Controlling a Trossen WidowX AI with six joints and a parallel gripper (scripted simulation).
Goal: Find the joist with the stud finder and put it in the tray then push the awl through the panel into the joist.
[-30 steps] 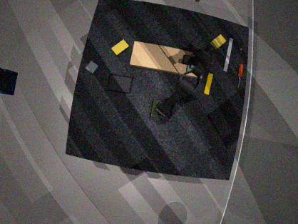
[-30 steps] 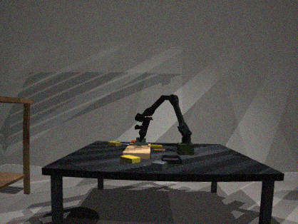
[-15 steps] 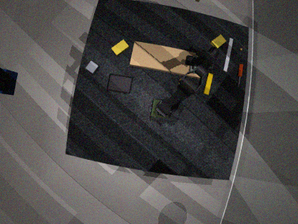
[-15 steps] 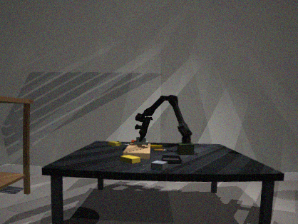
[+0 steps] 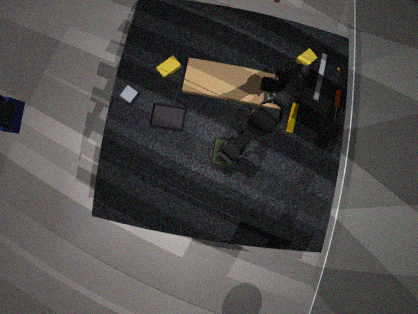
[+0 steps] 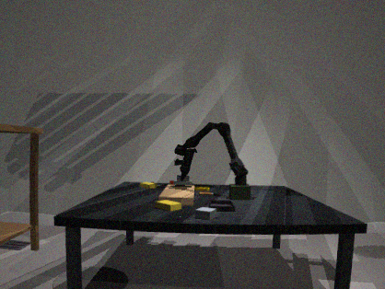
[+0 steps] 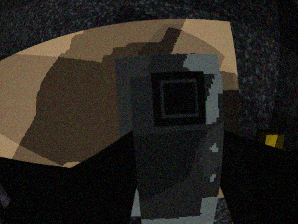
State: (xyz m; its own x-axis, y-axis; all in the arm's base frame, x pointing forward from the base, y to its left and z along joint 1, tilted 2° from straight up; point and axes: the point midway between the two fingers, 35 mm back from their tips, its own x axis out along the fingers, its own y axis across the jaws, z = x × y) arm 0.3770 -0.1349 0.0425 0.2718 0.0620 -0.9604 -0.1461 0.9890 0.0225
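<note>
Now: the dark tray 47 cm to the left of my gripper tip, 29 cm behind it and 6 cm below it. From my gripper tip the other things lie so: yellow bar 15 cm to the right, 9 cm behind, 7 cm below; then dark grey stud finder 2 cm above, 1 cm ahead; then awl 20 cm behind, 7 cm below, 6 cm to the left.
</note>
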